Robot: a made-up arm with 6 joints.
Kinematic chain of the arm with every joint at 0, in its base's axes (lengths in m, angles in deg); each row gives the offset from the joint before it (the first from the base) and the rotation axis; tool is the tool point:
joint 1: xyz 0 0 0.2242 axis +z
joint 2: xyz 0 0.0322 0 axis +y
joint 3: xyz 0 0 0.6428 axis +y
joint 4: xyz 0 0 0.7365 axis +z
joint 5: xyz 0 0 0 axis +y
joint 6: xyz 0 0 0.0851 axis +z
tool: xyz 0 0 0
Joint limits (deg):
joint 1: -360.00..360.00
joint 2: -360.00..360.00
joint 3: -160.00..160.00
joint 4: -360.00..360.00
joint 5: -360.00..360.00
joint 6: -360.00..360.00
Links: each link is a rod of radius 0.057 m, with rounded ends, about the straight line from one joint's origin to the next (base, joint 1, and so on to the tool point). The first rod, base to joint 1, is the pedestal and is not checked.
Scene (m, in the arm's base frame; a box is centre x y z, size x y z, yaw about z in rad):
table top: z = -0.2
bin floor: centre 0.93 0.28 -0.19 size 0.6 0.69 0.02 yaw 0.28
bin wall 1: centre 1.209 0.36 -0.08 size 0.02 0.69 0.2 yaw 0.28
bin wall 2: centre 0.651 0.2 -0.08 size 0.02 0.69 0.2 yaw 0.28
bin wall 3: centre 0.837 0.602 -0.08 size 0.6 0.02 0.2 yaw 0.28
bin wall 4: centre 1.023 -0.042 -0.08 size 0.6 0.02 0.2 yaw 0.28
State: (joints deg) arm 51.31 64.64 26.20 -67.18 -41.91 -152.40
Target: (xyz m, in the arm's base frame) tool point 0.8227 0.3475 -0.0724
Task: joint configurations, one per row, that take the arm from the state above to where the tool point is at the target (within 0.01 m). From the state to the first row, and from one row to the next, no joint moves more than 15 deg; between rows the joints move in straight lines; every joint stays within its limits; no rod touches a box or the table.
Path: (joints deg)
1: 43.90 59.91 39.51 -69.90 -39.64 -149.61
2: 36.48 55.17 52.83 -72.61 -37.37 -146.82
3: 29.07 50.44 66.14 -75.33 -35.09 -144.03
4: 25.12 50.75 77.76 -74.10 -38.12 -146.82
5: 21.17 51.06 89.37 -72.87 -41.15 -149.61
6: 17.21 51.37 100.99 -71.64 -44.18 -152.40

